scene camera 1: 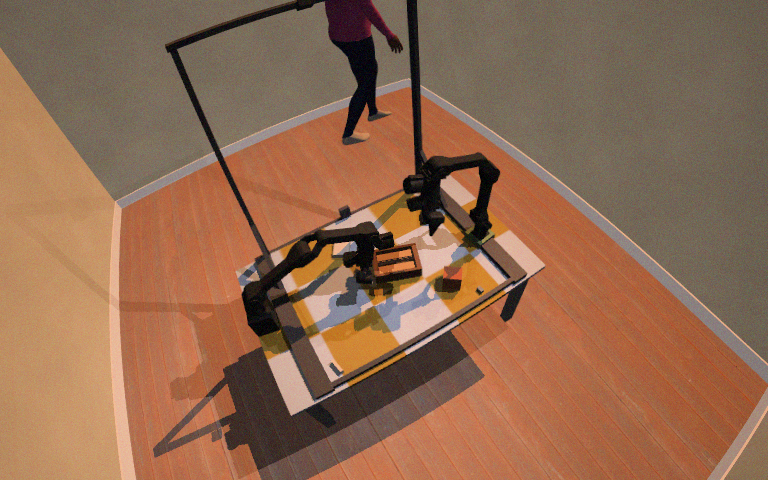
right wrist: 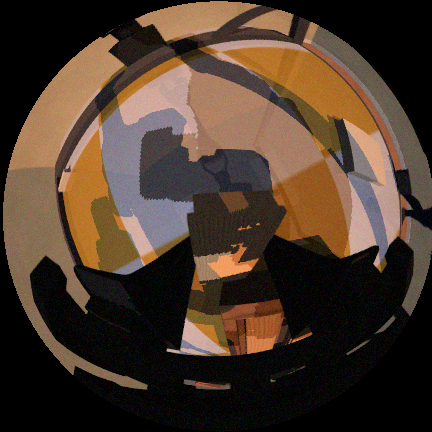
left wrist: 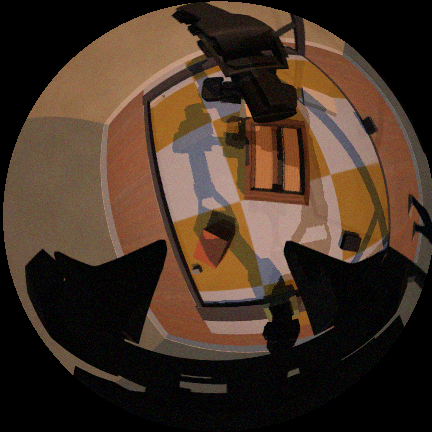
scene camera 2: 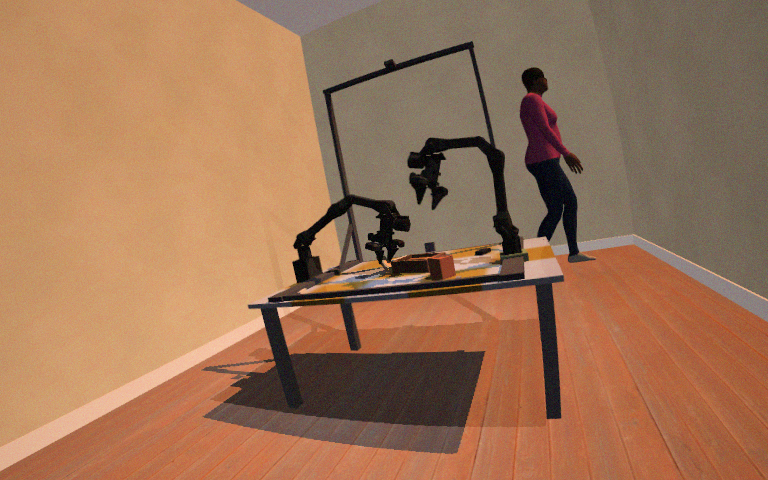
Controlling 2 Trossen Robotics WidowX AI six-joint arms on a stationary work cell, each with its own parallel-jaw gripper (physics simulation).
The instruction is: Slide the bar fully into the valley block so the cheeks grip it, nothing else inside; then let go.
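Seen in the pictures: left gripper, between the fingertips: [scene camera 1: 427, 230] [left wrist: 227, 247] [scene camera 2: 426, 207]; right gripper, between the fingertips: [right wrist: 229, 239] [scene camera 2: 384, 263]; left arm's base, origin of its link: [scene camera 1: 480, 232] [right wrist: 283, 376] [left wrist: 281, 310] [scene camera 2: 513, 252]; right arm's base, origin of its link: [scene camera 1: 257, 310] [scene camera 2: 305, 258].
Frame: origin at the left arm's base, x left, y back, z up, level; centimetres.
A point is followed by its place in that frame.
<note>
A brown wooden frame block [scene camera 1: 403, 275] {x -4.8, y -40.9, z -0.4 cm} [scene camera 2: 408, 264] {x -5.6, y -42.5, z 0.6 cm} [left wrist: 276, 198] {x -7.5, y -31.3, z 2.1 cm} [right wrist: 257, 308] {x -12.6, y -49.0, z 2.1 cm}, apparently the valley block, lies mid-table with two light wood pieces inside and a dark channel between them. My right gripper [scene camera 1: 368, 276] {x -13.9, y -55.2, z 1.1 cm} [scene camera 2: 385, 262] {x -13.9, y -55.2, z 1.1 cm} is shut on a light, ribbed wooden bar [right wrist: 232, 227] {x -15.0, y -56.3, z 4.3 cm}, just beside the block's end at the left in scene camera 1. The fingers cover the bar's sides; its lower end is not clear. My left gripper [scene camera 1: 433, 230] {x -1.9, y -30.3, z 22.7 cm} [scene camera 2: 427, 204] {x -1.9, y -30.3, z 22.7 cm} [left wrist: 227, 247] {x -1.9, y -30.3, z 22.7 cm} is open and empty, high above the table's far right part in scene camera 1.
A reddish block [scene camera 1: 452, 280] {x 11.9, y -29.0, z 3.4 cm} [scene camera 2: 442, 266] {x 14.1, y -25.9, z 1.6 cm} [left wrist: 216, 245] {x 7.6, y -27.1, z 4.5 cm} stands right of the frame block in scene camera 1. A light slab [scene camera 1: 341, 249] {x -33.9, y -53.4, z -0.9 cm} [right wrist: 367, 155] {x -34.8, y -52.1, z -0.9 cm} lies behind the right arm. A small dark piece [scene camera 1: 479, 290] {x 20.7, y -21.3, z -1.7 cm} lies near the front rail. A person [scene camera 1: 362, 56] [scene camera 2: 544, 147] stands behind the table.
</note>
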